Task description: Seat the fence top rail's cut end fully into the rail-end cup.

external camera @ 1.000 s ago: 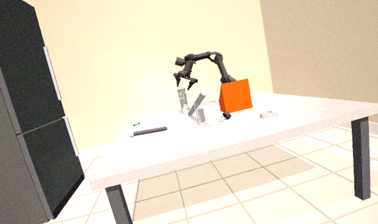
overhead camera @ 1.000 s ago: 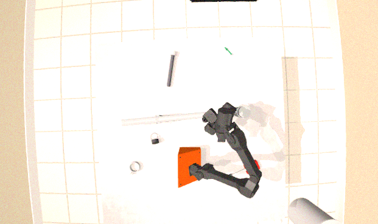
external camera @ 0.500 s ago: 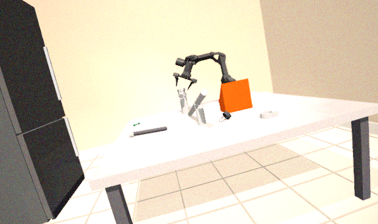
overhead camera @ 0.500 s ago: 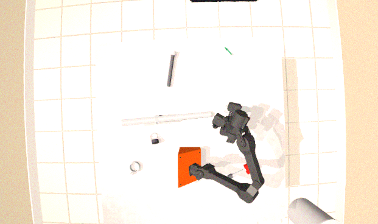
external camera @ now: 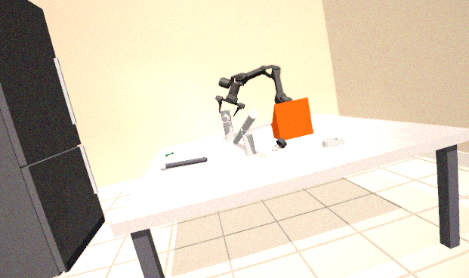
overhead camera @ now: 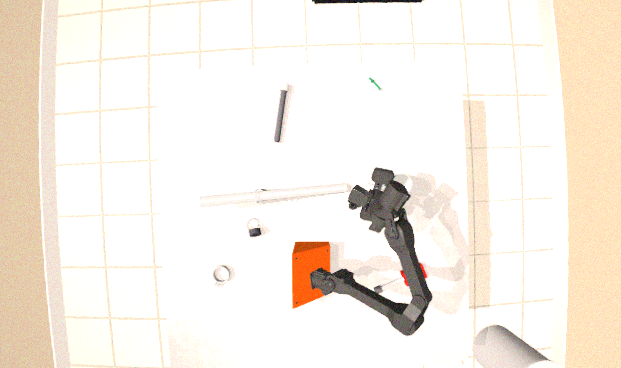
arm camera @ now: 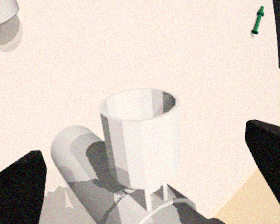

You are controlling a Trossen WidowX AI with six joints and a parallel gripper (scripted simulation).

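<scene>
Now: the rail-end cup 30 mm to the right of my gripper tip, 30 mm below it and 10 mm ahead of it. Also, from my gripper tip: green piece (400 mm ahead, 170 mm below, 100 mm to the right); then dark fitting (460 mm to the left, 170 mm below, 120 mm behind); then short post (410 mm to the left, 70 mm below).
</scene>
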